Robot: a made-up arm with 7 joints. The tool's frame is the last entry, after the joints. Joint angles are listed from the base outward.
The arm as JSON. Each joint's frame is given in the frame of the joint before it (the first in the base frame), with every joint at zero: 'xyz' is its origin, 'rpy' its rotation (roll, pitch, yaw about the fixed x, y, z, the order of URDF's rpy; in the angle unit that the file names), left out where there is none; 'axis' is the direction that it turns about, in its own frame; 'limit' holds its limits. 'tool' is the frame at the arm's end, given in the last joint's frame.
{
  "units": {
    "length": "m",
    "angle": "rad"
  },
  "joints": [
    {
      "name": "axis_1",
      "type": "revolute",
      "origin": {
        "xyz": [
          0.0,
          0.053,
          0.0
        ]
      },
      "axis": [
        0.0,
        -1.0,
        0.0
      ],
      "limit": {
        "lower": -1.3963,
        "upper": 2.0
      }
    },
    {
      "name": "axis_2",
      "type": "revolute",
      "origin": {
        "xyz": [
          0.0,
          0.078,
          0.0
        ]
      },
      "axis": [
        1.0,
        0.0,
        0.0
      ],
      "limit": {
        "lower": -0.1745,
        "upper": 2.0
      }
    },
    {
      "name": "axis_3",
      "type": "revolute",
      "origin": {
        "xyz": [
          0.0,
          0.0,
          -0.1
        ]
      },
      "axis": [
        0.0,
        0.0,
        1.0
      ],
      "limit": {
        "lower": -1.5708,
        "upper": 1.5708
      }
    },
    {
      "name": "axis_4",
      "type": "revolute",
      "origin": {
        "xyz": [
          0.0,
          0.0,
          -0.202
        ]
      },
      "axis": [
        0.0,
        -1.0,
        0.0
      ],
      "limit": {
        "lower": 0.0,
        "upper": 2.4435
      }
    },
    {
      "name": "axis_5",
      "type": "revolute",
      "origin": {
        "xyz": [
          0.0,
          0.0,
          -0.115
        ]
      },
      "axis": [
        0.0,
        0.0,
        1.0
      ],
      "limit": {
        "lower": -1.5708,
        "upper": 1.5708
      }
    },
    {
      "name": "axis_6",
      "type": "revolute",
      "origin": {
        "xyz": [
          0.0,
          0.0,
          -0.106
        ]
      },
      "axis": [
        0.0,
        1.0,
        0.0
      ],
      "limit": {
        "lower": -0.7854,
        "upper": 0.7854
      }
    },
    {
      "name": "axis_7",
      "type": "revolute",
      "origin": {
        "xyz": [
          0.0,
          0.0,
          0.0
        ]
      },
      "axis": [
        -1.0,
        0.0,
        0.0
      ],
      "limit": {
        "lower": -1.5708,
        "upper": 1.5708
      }
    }
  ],
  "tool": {
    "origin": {
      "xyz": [
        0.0,
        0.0,
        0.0
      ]
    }
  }
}
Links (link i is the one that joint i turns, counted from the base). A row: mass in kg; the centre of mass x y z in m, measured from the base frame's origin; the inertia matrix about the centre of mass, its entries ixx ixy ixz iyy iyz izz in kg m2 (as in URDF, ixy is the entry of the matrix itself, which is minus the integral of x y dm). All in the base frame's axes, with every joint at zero. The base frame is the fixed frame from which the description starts. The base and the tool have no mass.
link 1: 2.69; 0.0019 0.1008 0.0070; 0.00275 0 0 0.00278 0 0.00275
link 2: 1.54; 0.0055 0.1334 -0.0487; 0.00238 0 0 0.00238 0 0.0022
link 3: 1.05; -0.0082 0.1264 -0.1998; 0.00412 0 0 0.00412 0 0.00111
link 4: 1.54; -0.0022 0.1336 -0.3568; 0.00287 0 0 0.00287 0 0.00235
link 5: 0.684; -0.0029 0.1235 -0.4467; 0.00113 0 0 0.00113 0 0.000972
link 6: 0.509; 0.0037 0.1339 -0.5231; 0.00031 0 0 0.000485 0 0.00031
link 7: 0.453; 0.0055 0.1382 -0.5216; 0.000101 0 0 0.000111 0 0.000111
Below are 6 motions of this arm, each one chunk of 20 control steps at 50 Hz.
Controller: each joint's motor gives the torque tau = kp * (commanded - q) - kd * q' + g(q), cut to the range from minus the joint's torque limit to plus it. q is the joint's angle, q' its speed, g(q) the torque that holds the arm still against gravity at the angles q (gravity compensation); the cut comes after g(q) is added. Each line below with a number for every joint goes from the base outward.
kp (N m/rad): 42 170 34 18 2.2 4.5 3
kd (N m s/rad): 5.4 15 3.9 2.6 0.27 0.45 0.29
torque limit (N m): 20 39 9.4 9.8 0.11 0.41 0.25
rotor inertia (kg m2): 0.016 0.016 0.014 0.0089 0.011 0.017 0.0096
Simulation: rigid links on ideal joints. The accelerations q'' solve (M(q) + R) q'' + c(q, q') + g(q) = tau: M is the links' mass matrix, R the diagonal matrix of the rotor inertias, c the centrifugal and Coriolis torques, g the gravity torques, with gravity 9.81 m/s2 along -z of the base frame. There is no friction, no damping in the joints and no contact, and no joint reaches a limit. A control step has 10 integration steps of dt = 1/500 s. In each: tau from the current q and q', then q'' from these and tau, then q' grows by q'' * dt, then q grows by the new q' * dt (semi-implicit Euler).
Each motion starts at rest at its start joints. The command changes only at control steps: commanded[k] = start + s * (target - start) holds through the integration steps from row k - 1 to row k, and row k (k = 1, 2, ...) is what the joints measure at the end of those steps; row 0 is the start. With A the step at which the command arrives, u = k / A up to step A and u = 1 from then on. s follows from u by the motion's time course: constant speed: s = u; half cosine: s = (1 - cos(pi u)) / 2; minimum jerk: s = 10 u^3 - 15 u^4 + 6 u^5; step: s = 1 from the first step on.
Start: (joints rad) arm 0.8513 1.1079 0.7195 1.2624 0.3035 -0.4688 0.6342
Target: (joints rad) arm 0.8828 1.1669 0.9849 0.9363 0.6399 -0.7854 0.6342
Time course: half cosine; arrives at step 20
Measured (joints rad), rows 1 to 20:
1: 0.8513 1.1079 0.7196 1.2623 0.3036 -0.4689 0.6342
2: 0.8514 1.1080 0.7201 1.2618 0.3039 -0.4694 0.6342
3: 0.8515 1.1083 0.7213 1.2605 0.3048 -0.4707 0.6343
4: 0.8517 1.1088 0.7236 1.2580 0.3068 -0.4734 0.6344
5: 0.8521 1.1098 0.7274 1.2539 0.3101 -0.4779 0.6345
6: 0.8527 1.1111 0.7329 1.2480 0.3153 -0.4845 0.6346
7: 0.8535 1.1130 0.7402 1.2402 0.3225 -0.4934 0.6347
8: 0.8545 1.1153 0.7495 1.2303 0.3320 -0.5049 0.6348
9: 0.8558 1.1182 0.7606 1.2183 0.3439 -0.5188 0.6349
10: 0.8573 1.1216 0.7735 1.2045 0.3581 -0.5350 0.6350
11: 0.8590 1.1253 0.7880 1.1889 0.3745 -0.5532 0.6351
12: 0.8609 1.1294 0.8038 1.1719 0.3929 -0.5731 0.6352
13: 0.8629 1.1337 0.8205 1.1538 0.4131 -0.5943 0.6352
14: 0.8651 1.1382 0.8379 1.1349 0.4345 -0.6163 0.6352
15: 0.8672 1.1426 0.8555 1.1156 0.4568 -0.6386 0.6351
16: 0.8694 1.1470 0.8730 1.0964 0.4794 -0.6607 0.6350
17: 0.8714 1.1511 0.8898 1.0777 0.5020 -0.6819 0.6349
18: 0.8733 1.1549 0.9055 1.0598 0.5238 -0.7019 0.6348
19: 0.8750 1.1582 0.9198 1.0433 0.5444 -0.7201 0.6347
20: 0.8764 1.1609 0.9324 1.0283 0.5633 -0.7360 0.6345

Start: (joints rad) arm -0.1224 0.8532 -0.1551 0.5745 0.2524 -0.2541 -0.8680
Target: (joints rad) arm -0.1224 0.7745 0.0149 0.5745 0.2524 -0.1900 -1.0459
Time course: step
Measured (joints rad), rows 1 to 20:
1: -0.1225 0.8457 -0.1277 0.5727 0.2498 -0.2510 -0.8736
2: -0.1217 0.8350 -0.1012 0.5708 0.2483 -0.2442 -0.8894
3: -0.1211 0.8239 -0.0806 0.5704 0.2482 -0.2358 -0.9124
4: -0.1209 0.8134 -0.0646 0.5709 0.2489 -0.2272 -0.9373
5: -0.1208 0.8040 -0.0521 0.5718 0.2498 -0.2190 -0.9610
6: -0.1210 0.7960 -0.0421 0.5727 0.2508 -0.2118 -0.9819
7: -0.1212 0.7895 -0.0339 0.5736 0.2517 -0.2058 -0.9994
8: -0.1216 0.7844 -0.0271 0.5742 0.2525 -0.2010 -1.0133
9: -0.1219 0.7806 -0.0213 0.5746 0.2530 -0.1973 -1.0240
10: -0.1223 0.7778 -0.0163 0.5749 0.2534 -0.1945 -1.0319
11: -0.1226 0.7759 -0.0119 0.5750 0.2536 -0.1925 -1.0376
12: -0.1229 0.7747 -0.0081 0.5749 0.2537 -0.1911 -1.0416
13: -0.1231 0.7740 -0.0047 0.5748 0.2537 -0.1902 -1.0441
14: -0.1233 0.7737 -0.0017 0.5747 0.2537 -0.1897 -1.0457
15: -0.1234 0.7736 0.0008 0.5745 0.2536 -0.1894 -1.0466
16: -0.1234 0.7736 0.0031 0.5744 0.2535 -0.1893 -1.0470
17: -0.1234 0.7738 0.0050 0.5743 0.2534 -0.1893 -1.0472
18: -0.1234 0.7740 0.0067 0.5742 0.2533 -0.1893 -1.0471
19: -0.1233 0.7742 0.0081 0.5742 0.2532 -0.1894 -1.0470
20: -0.1232 0.7743 0.0093 0.5741 0.2531 -0.1895 -1.0468

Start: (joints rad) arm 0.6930 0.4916 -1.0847 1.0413 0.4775 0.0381 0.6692
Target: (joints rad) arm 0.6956 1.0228 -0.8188 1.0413 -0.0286 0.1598 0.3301
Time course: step
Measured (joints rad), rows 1 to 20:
1: 0.6866 0.5099 -1.0692 1.0665 0.4744 0.0449 0.6662
2: 0.6785 0.5583 -1.0506 1.1081 0.4670 0.0593 0.6572
3: 0.6721 0.6282 -1.0309 1.1404 0.4549 0.0760 0.6416
4: 0.6679 0.7019 -1.0051 1.1457 0.4373 0.0923 0.6180
5: 0.6664 0.7710 -0.9764 1.1288 0.4147 0.1070 0.5854
6: 0.6676 0.8319 -0.9476 1.0997 0.3877 0.1201 0.5449
7: 0.6709 0.8837 -0.9204 1.0669 0.3565 0.1313 0.5025
8: 0.6757 0.9263 -0.8956 1.0360 0.3216 0.1407 0.4632
9: 0.6815 0.9603 -0.8739 1.0101 0.2830 0.1481 0.4290
10: 0.6876 0.9867 -0.8555 0.9902 0.2414 0.1538 0.4009
11: 0.6936 1.0063 -0.8405 0.9766 0.1996 0.1579 0.3787
12: 0.6990 1.0202 -0.8287 0.9685 0.1600 0.1607 0.3619
13: 0.7036 1.0294 -0.8198 0.9651 0.1238 0.1624 0.3495
14: 0.7072 1.0350 -0.8135 0.9655 0.0909 0.1633 0.3408
15: 0.7098 1.0377 -0.8094 0.9686 0.0613 0.1637 0.3349
16: 0.7114 1.0383 -0.8070 0.9737 0.0349 0.1636 0.3312
17: 0.7121 1.0376 -0.8061 0.9799 0.0117 0.1633 0.3290
18: 0.7121 1.0360 -0.8062 0.9868 -0.0086 0.1629 0.3279
19: 0.7115 1.0340 -0.8070 0.9939 -0.0259 0.1624 0.3274
20: 0.7105 1.0318 -0.8082 1.0007 -0.0403 0.1619 0.3274

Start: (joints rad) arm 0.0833 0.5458 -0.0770 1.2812 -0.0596 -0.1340 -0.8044
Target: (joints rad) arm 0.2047 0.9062 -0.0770 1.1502 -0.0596 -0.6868 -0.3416
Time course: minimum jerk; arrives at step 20
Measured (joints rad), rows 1 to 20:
1: 0.0833 0.5458 -0.0770 1.2812 -0.0596 -0.1340 -0.8044
2: 0.0833 0.5461 -0.0774 1.2811 -0.0596 -0.1343 -0.8041
3: 0.0834 0.5472 -0.0782 1.2810 -0.0595 -0.1353 -0.8032
4: 0.0836 0.5495 -0.0799 1.2805 -0.0593 -0.1378 -0.8009
5: 0.0840 0.5539 -0.0825 1.2795 -0.0591 -0.1427 -0.7964
6: 0.0848 0.5610 -0.0857 1.2778 -0.0588 -0.1512 -0.7889
7: 0.0860 0.5712 -0.0895 1.2751 -0.0586 -0.1640 -0.7775
8: 0.0878 0.5849 -0.0934 1.2713 -0.0583 -0.1818 -0.7618
9: 0.0904 0.6023 -0.0971 1.2662 -0.0581 -0.2051 -0.7414
10: 0.0939 0.6230 -0.1002 1.2598 -0.0580 -0.2338 -0.7165
11: 0.0983 0.6468 -0.1025 1.2520 -0.0579 -0.2676 -0.6874
12: 0.1037 0.6730 -0.1036 1.2430 -0.0580 -0.3057 -0.6548
13: 0.1101 0.7009 -0.1033 1.2331 -0.0582 -0.3472 -0.6196
14: 0.1176 0.7295 -0.1018 1.2225 -0.0586 -0.3906 -0.5829
15: 0.1259 0.7579 -0.0988 1.2116 -0.0590 -0.4347 -0.5461
16: 0.1350 0.7851 -0.0946 1.2010 -0.0595 -0.4778 -0.5102
17: 0.1446 0.8104 -0.0894 1.1911 -0.0600 -0.5185 -0.4767
18: 0.1544 0.8329 -0.0836 1.1823 -0.0605 -0.5556 -0.4465
19: 0.1642 0.8521 -0.0774 1.1750 -0.0611 -0.5880 -0.4203
20: 0.1737 0.8680 -0.0715 1.1693 -0.0615 -0.6152 -0.3986

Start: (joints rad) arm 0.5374 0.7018 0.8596 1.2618 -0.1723 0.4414 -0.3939
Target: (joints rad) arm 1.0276 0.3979 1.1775 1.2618 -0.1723 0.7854 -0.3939
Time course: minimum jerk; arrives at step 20
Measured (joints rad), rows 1 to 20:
1: 0.5374 0.7018 0.8597 1.2618 -0.1723 0.4414 -0.3939
2: 0.5378 0.7015 0.8602 1.2619 -0.1724 0.4416 -0.3939
3: 0.5388 0.7004 0.8617 1.2621 -0.1726 0.4422 -0.3939
4: 0.5413 0.6982 0.8650 1.2624 -0.1729 0.4438 -0.3938
5: 0.5460 0.6940 0.8705 1.2630 -0.1735 0.4469 -0.3938
6: 0.5535 0.6874 0.8788 1.2637 -0.1742 0.4521 -0.3937
7: 0.5643 0.6780 0.8899 1.2644 -0.1750 0.4601 -0.3936
8: 0.5788 0.6656 0.9039 1.2651 -0.1759 0.4712 -0.3935
9: 0.5972 0.6502 0.9206 1.2658 -0.1768 0.4857 -0.3934
10: 0.6192 0.6321 0.9396 1.2662 -0.1776 0.5036 -0.3932
11: 0.6445 0.6115 0.9604 1.2664 -0.1782 0.5245 -0.3931
12: 0.6726 0.5891 0.9824 1.2661 -0.1785 0.5482 -0.3930
13: 0.7027 0.5655 1.0049 1.2653 -0.1786 0.5739 -0.3930
14: 0.7342 0.5415 1.0270 1.2640 -0.1783 0.6009 -0.3929
15: 0.7661 0.5180 1.0481 1.2621 -0.1777 0.6282 -0.3930
16: 0.7976 0.4955 1.0675 1.2596 -0.1769 0.6549 -0.3930
17: 0.8280 0.4750 1.0845 1.2566 -0.1758 0.6802 -0.3931
18: 0.8567 0.4569 1.0988 1.2534 -0.1745 0.7032 -0.3932
19: 0.8830 0.4415 1.1103 1.2501 -0.1732 0.7234 -0.3934
20: 0.9067 0.4291 1.1192 1.2471 -0.1719 0.7403 -0.3935

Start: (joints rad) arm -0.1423 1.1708 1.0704 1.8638 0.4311 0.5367 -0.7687
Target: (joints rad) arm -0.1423 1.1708 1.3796 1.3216 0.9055 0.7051 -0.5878
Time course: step
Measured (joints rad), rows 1 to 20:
1: -0.1463 1.1708 1.0906 1.8418 0.4316 0.5409 -0.7651
2: -0.1482 1.1711 1.1285 1.7951 0.4336 0.5531 -0.7537
3: -0.1473 1.1722 1.1683 1.7387 0.4377 0.5722 -0.7338
4: -0.1455 1.1736 1.2053 1.6817 0.4444 0.5945 -0.7092
5: -0.1437 1.1746 1.2378 1.6285 0.4540 0.6169 -0.6842
6: -0.1422 1.1750 1.2654 1.5811 0.4668 0.6377 -0.6612
7: -0.1412 1.1748 1.2883 1.5399 0.4830 0.6557 -0.6414
8: -0.1406 1.1743 1.3070 1.5045 0.5027 0.6706 -0.6254
9: -0.1403 1.1734 1.3220 1.4743 0.5259 0.6824 -0.6129
10: -0.1403 1.1725 1.3339 1.4488 0.5527 0.6914 -0.6035
11: -0.1404 1.1716 1.3433 1.4272 0.5830 0.6979 -0.5968
12: -0.1406 1.1707 1.3508 1.4090 0.6168 0.7025 -0.5921
13: -0.1409 1.1701 1.3566 1.3937 0.6540 0.7055 -0.5891
14: -0.1411 1.1695 1.3613 1.3809 0.6927 0.7073 -0.5872
15: -0.1413 1.1692 1.3650 1.3703 0.7299 0.7083 -0.5861
16: -0.1415 1.1689 1.3679 1.3614 0.7642 0.7086 -0.5856
17: -0.1416 1.1688 1.3703 1.3541 0.7950 0.7086 -0.5854
18: -0.1418 1.1688 1.3722 1.3481 0.8222 0.7083 -0.5854
19: -0.1419 1.1689 1.3737 1.3431 0.8459 0.7079 -0.5856
20: -0.1419 1.1690 1.3749 1.3391 0.8661 0.7074 -0.5858

